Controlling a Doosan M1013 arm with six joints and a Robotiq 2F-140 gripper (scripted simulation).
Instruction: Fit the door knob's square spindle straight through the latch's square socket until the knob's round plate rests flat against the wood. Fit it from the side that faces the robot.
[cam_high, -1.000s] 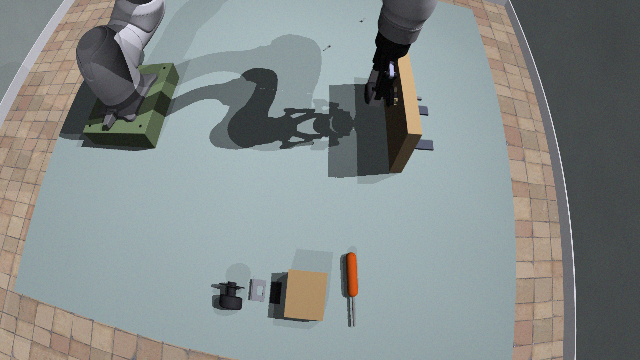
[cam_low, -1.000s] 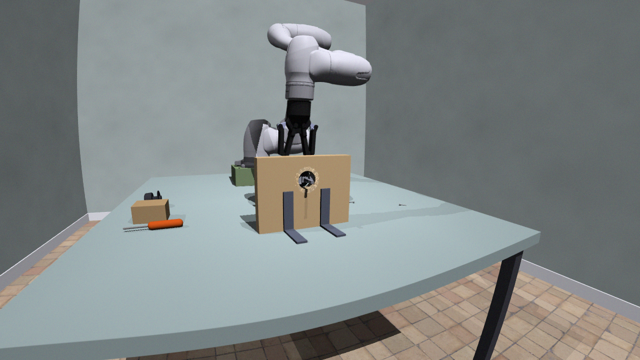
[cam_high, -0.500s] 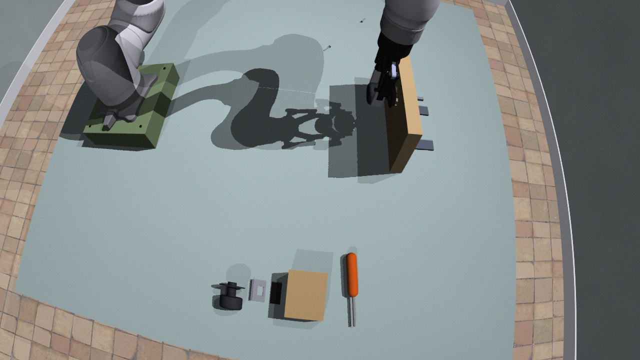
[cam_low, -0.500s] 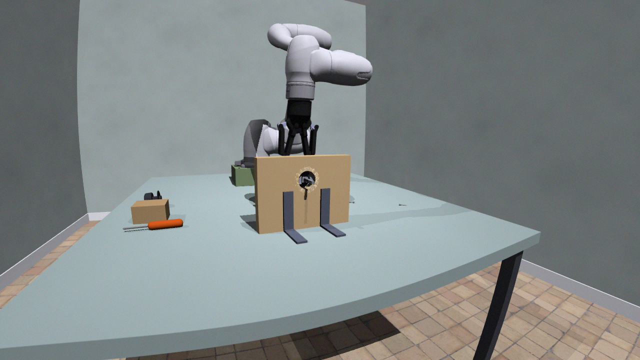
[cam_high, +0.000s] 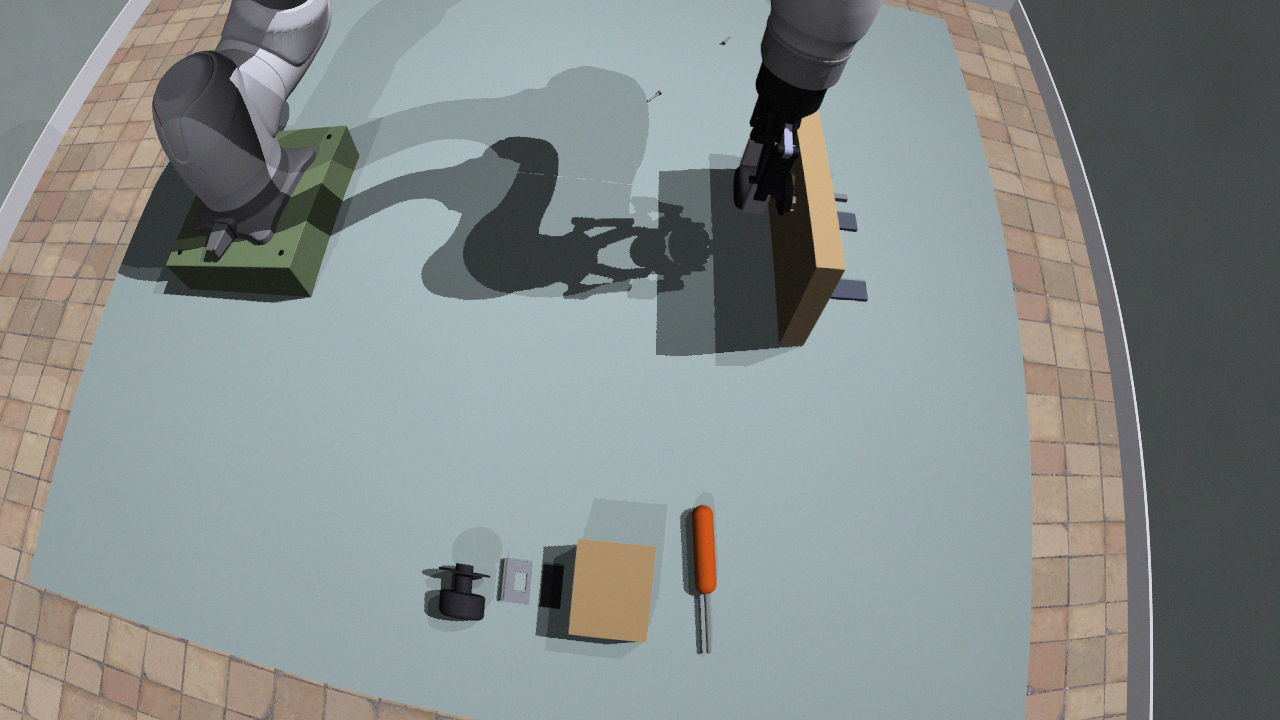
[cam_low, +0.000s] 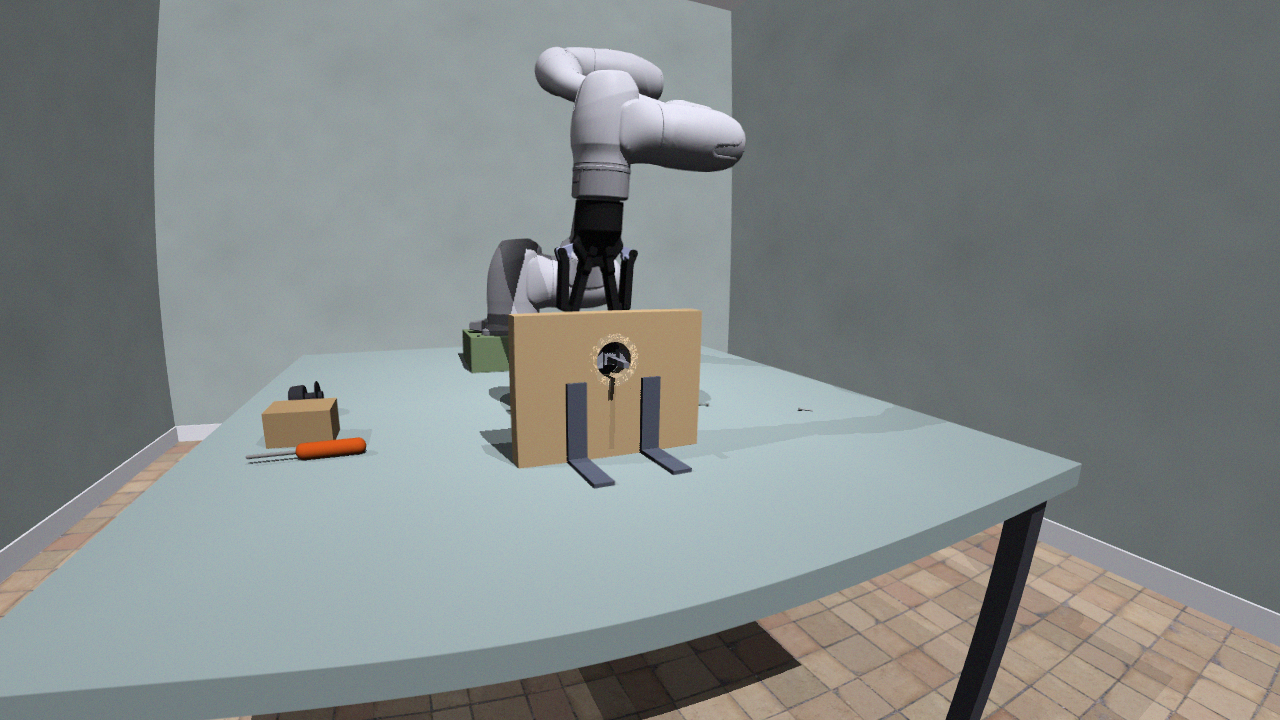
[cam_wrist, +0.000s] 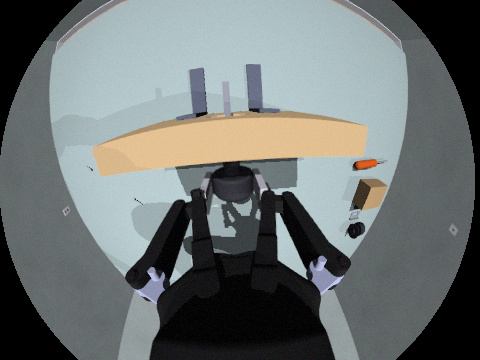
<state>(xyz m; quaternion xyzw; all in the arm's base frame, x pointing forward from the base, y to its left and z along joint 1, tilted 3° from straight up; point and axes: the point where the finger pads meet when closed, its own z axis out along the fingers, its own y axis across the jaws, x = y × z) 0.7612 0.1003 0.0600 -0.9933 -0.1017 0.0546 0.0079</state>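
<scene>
Right now the latch socket is 7 cm ahead of my hand, 3 cm below it and 1 cm to the left of it. From my hand the other things lie so: orange-handled screwdriver (47 cm to the right, 16 cm below, 5 cm ahead); wooden block (51 cm to the right, 14 cm below, 6 cm behind); upright wood panel (7 cm ahead, 5 cm below, 1 cm to the left).
</scene>
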